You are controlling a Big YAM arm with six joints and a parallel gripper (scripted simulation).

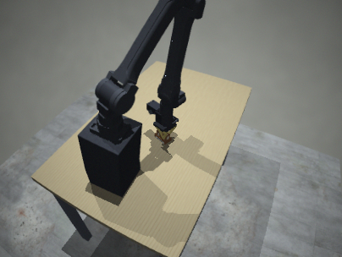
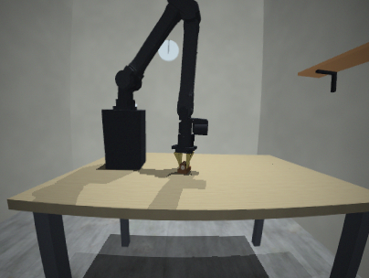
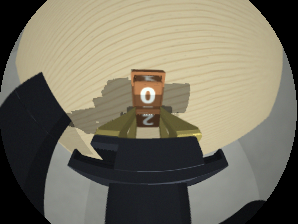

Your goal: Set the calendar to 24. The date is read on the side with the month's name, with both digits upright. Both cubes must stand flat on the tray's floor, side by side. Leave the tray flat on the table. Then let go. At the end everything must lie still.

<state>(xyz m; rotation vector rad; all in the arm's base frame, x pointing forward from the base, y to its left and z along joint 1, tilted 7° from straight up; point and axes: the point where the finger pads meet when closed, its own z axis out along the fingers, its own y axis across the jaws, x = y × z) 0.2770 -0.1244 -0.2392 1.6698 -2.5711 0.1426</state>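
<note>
Right now my hand is right at the brown digit cube. From my hand the other things lie so: brown tray 20 mm to the left, 20 mm below, 10 mm ahead.
</note>
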